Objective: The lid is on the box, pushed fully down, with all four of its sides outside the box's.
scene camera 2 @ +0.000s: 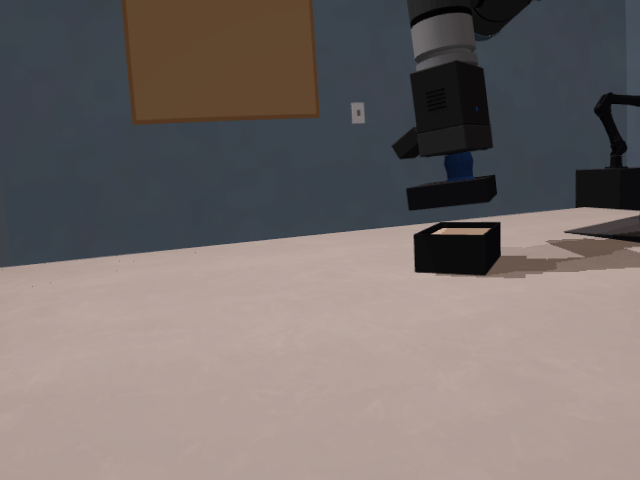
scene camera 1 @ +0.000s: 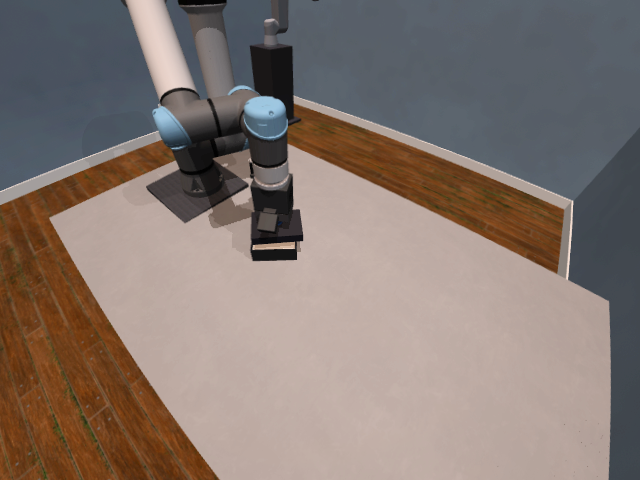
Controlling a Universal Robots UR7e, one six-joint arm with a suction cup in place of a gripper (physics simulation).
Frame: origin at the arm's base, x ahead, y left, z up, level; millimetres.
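Seen in the pictures: arm's base, origin of the base link: [scene camera 1: 203, 183].
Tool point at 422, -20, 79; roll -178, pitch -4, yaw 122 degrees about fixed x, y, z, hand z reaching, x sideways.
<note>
Offsets run from my tool point to a thing's top centre, as dx, dy, dz. Level surfaces: height alone.
The black box @[-3, -11, -50] [scene camera 1: 274, 254] [scene camera 2: 450, 253] stands open side up on the pale table, with a light tan inside showing. The black lid @[+7, -5, +16] [scene camera 1: 284, 234] [scene camera 2: 452, 194] hangs above the box, apart from it; a gap shows between them in the scene camera 2 view. There the lid is slightly tilted, its left end lower, and sits a little to the left of the box. My gripper [scene camera 2: 459, 178], a blue suction cup under a black body, is on the lid's top and holds it. In the scene camera 1 view the lid covers the back of the box, and the cup is mostly hidden.
The arm's dark base plate [scene camera 1: 184, 207] [scene camera 2: 612, 228] lies on the pale table @[dz -97] [scene camera 1: 361, 335] [scene camera 2: 258, 361] behind the box. A black pedestal [scene camera 1: 272, 77] with another arm stands beyond the table. A brown board [scene camera 2: 222, 62] hangs on the wall.
</note>
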